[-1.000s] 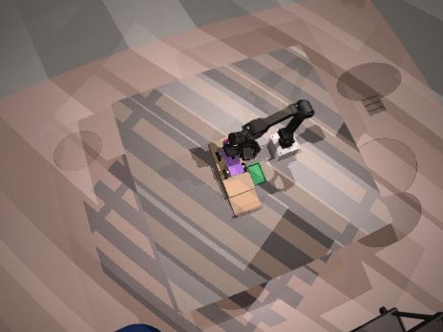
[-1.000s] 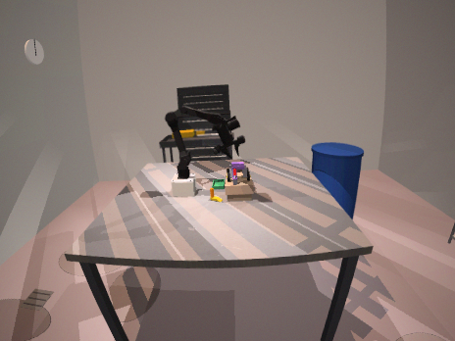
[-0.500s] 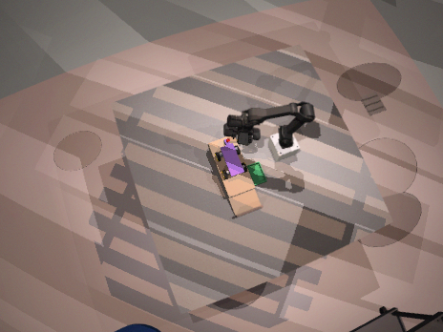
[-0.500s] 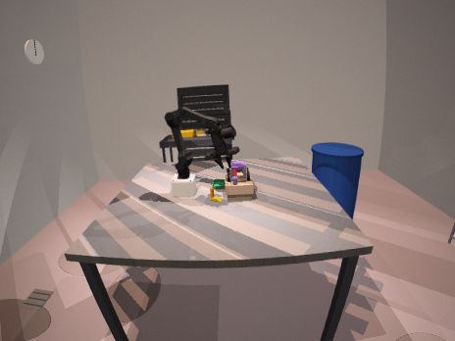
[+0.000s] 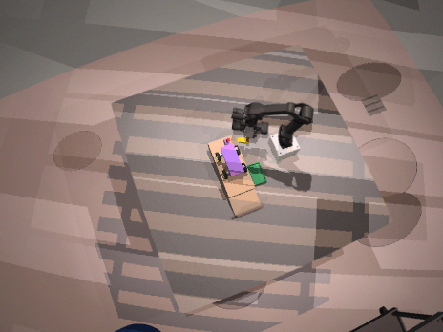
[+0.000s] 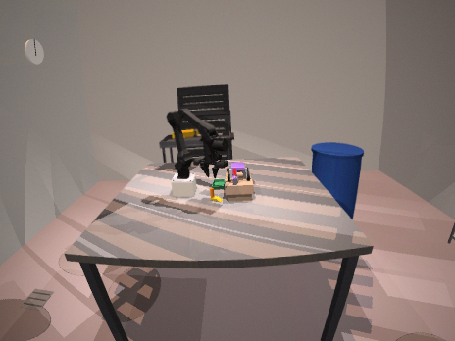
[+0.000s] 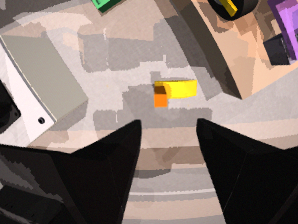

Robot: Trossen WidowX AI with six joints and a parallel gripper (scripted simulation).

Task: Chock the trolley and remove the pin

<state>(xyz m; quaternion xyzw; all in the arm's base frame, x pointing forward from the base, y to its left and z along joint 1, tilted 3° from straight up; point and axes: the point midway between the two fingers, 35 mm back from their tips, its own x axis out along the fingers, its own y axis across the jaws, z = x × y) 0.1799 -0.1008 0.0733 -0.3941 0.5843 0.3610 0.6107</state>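
The yellow chock is 1 cm ahead of my gripper tip, 1 cm to the right of it and 11 cm below it. Also, from my gripper tip: red-headed stop pin 12 cm ahead, 1 cm to the left; purple trolley 14 cm ahead, 12 cm to the left, 1 cm below; tan ramp 14 cm ahead, 13 cm to the left, 8 cm below.
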